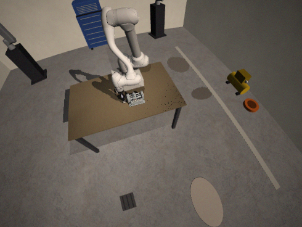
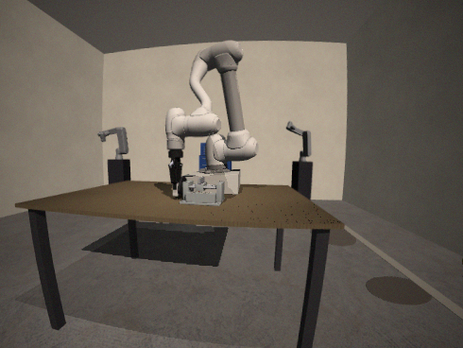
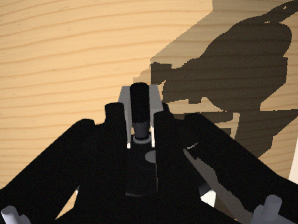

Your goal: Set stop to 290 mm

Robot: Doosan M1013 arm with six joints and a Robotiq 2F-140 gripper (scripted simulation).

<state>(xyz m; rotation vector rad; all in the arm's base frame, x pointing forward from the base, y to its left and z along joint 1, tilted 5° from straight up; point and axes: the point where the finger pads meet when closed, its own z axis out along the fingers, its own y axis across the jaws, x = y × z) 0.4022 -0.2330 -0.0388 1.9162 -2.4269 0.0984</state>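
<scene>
Right now the black handwheel handle is 2 cm below my hand. The rest, counted from my hand: grey stop fixture: 3 cm ahead, 13 cm to the left, 3 cm above.
</scene>
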